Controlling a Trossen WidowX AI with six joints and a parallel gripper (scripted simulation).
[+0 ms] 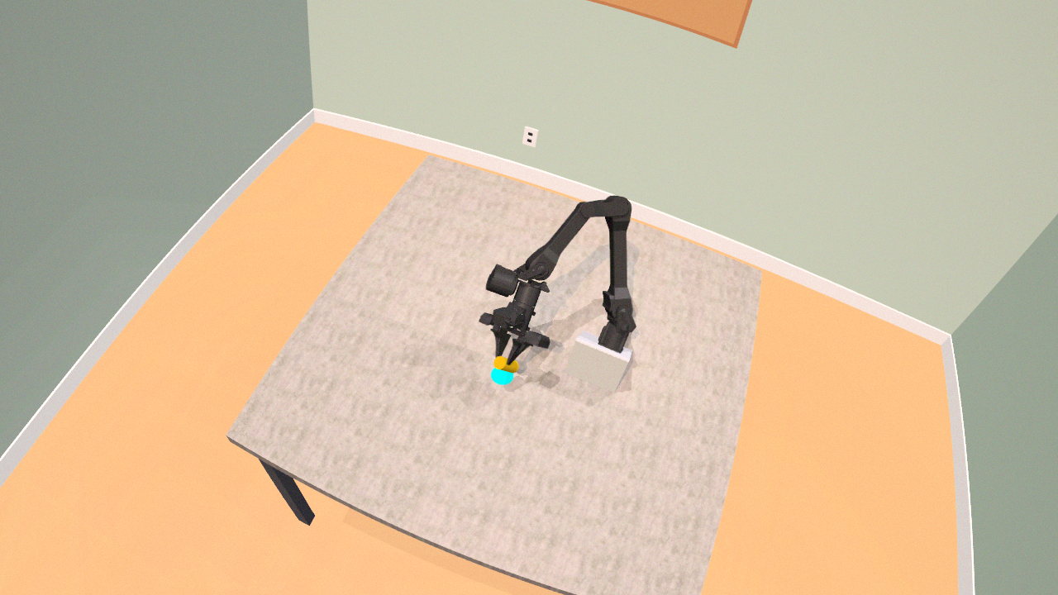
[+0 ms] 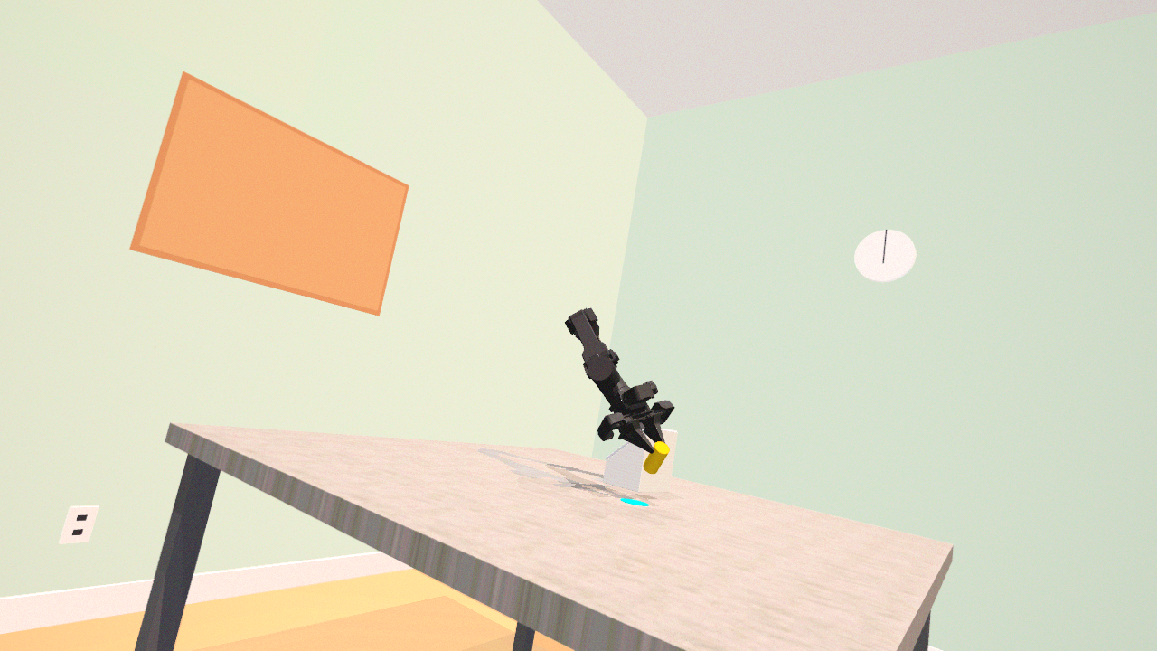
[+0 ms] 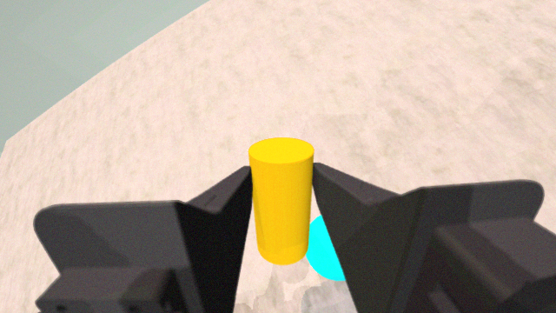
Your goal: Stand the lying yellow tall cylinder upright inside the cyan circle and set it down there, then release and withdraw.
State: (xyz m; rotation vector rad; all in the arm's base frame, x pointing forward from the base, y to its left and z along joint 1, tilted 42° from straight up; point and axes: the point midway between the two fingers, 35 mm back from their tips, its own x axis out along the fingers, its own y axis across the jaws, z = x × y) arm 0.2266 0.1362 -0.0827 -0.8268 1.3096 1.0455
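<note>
My gripper tip is now 2 cm above the yellow cylinder, 1 cm to the left of it and 1 cm past it. Round my gripper tip: cyan circle (12 cm below, 4 cm to the right, 1 cm ahead).
</note>
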